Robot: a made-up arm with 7 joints.
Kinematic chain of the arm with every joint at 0, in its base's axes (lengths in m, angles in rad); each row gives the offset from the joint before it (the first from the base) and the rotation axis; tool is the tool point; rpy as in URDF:
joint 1: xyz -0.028 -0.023 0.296 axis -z
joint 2: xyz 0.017 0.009 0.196 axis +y
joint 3: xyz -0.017 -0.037 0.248 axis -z
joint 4: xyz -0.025 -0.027 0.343 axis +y
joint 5: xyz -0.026 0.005 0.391 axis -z
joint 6: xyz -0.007 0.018 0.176 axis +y
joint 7: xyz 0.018 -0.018 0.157 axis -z
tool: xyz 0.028 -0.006 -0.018 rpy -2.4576 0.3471 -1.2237
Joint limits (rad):
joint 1: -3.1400..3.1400
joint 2: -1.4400..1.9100
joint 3: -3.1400..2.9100
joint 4: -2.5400..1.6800
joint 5: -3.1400..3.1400
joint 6: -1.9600..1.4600
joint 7: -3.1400..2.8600
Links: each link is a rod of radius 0.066 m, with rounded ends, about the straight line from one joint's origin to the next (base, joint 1, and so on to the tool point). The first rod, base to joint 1, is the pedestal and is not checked.
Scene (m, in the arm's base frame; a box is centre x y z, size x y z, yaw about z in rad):
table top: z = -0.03
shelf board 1: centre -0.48 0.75 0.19 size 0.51 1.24 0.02 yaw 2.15
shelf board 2: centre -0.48 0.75 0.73 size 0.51 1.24 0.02 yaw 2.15
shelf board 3: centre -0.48 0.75 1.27 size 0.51 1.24 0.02 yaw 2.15
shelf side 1: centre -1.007 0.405 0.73 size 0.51 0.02 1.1 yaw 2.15
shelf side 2: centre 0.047 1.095 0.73 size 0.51 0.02 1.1 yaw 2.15
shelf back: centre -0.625 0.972 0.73 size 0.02 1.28 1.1 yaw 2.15
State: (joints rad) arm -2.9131 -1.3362 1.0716 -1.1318 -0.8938 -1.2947 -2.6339
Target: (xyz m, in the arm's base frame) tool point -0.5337 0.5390 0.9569
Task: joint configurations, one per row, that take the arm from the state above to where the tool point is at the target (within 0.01 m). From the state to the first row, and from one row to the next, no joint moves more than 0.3 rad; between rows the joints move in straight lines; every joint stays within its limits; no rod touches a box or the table.
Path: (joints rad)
1: -2.7002 -1.0720 1.3001 -1.1675 -0.8511 -1.2577 -2.6222
2: -2.4872 -0.8078 1.5286 -1.2032 -0.8084 -1.2207 -2.6105
3: -2.2743 -0.5436 1.7571 -1.2390 -0.7658 -1.1838 -2.5987
4: -2.0614 -0.2795 1.9856 -1.2747 -0.7231 -1.1468 -2.5870
5: -1.8484 -0.0153 2.2141 -1.3104 -0.6804 -1.1098 -2.5753
6: -1.6355 0.2489 2.4426 -1.3461 -0.6377 -1.0728 -2.5636

